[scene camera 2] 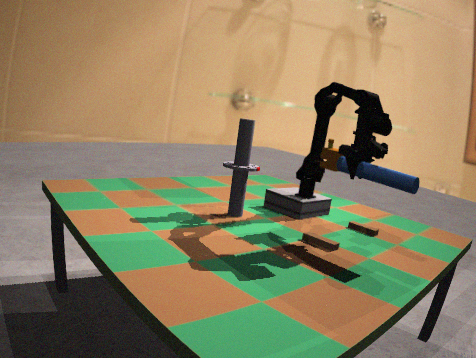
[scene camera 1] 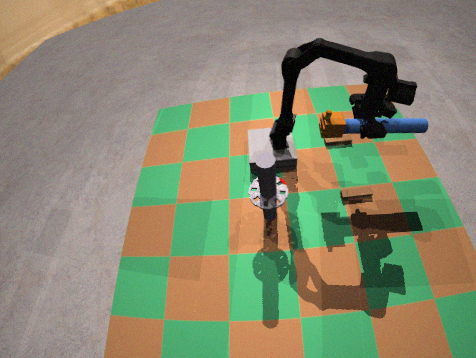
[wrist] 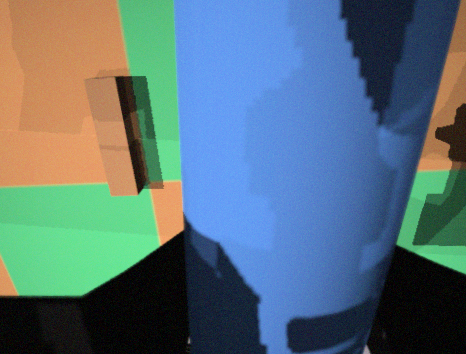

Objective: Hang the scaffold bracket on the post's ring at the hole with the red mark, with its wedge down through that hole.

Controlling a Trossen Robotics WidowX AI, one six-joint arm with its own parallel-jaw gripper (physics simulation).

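The scaffold bracket is a blue tube (scene camera 1: pixel 410 125) (scene camera 2: pixel 395 179) (wrist: pixel 300 165) with an orange head (scene camera 1: pixel 334 125) (scene camera 2: pixel 330 159) at its left end. A small orange peg (scene camera 1: pixel 328 116) (scene camera 2: pixel 331 144) stands up from the head. My gripper (scene camera 1: pixel 372 130) (scene camera 2: pixel 353 167) is shut on the tube and holds it roughly level, high above the table, right of the post. The dark grey post (scene camera 1: pixel 268 176) (scene camera 2: pixel 244 141) stands upright, with a white holed ring (scene camera 1: pixel 251 195) (scene camera 2: pixel 229 164) around it. The red mark (scene camera 1: pixel 282 181) (scene camera 2: pixel 258 169) is on the ring's right side. The bracket is apart from the ring. The head does not show in the wrist view.
Two low brown blocks (scene camera 1: pixel 338 143) (scene camera 1: pixel 356 195) (scene camera 2: pixel 363 229) (scene camera 2: pixel 320 242) lie on the checkered table below the bracket; one block (wrist: pixel 106 137) shows left of the tube in the wrist view. The arm's grey base (scene camera 1: pixel 259 142) (scene camera 2: pixel 297 205) stands behind the post.
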